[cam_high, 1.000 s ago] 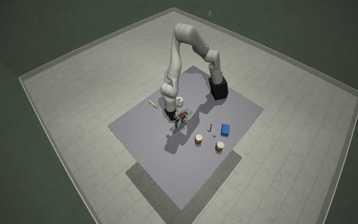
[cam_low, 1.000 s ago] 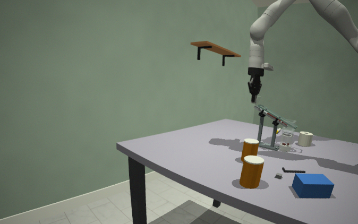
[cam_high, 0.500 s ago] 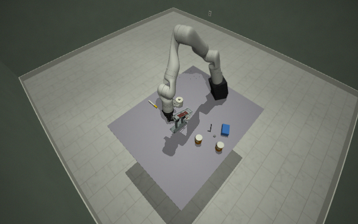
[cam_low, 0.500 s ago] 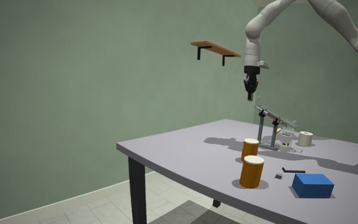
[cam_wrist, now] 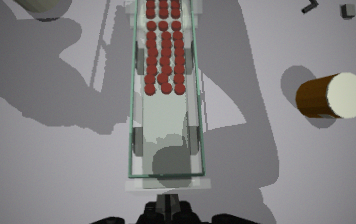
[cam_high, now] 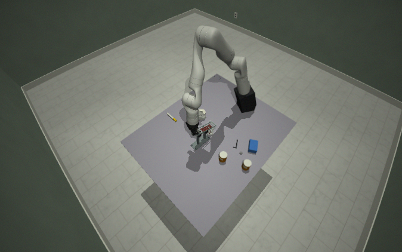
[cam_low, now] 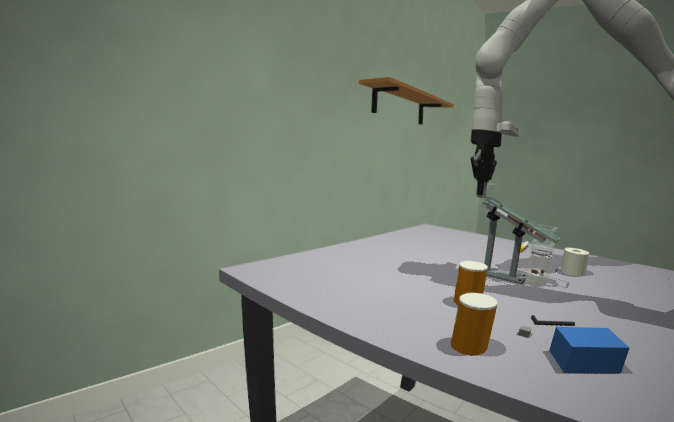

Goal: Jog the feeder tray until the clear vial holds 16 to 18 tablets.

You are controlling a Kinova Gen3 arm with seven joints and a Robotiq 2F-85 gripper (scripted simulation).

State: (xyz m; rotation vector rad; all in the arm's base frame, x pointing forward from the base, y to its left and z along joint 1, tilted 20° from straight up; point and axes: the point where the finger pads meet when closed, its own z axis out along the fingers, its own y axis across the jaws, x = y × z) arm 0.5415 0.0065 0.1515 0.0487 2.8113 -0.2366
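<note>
My gripper is now 8 cm past the feeder tray, 1 cm to the right of it and 5 cm above it. From my hand the other things lie so: black hex key: 22 cm behind, 23 cm to the left, 19 cm below; then clear vial: 17 cm behind, 1 cm to the left, 16 cm below; then white roll: 25 cm behind, 16 cm to the right, 17 cm below.
</note>
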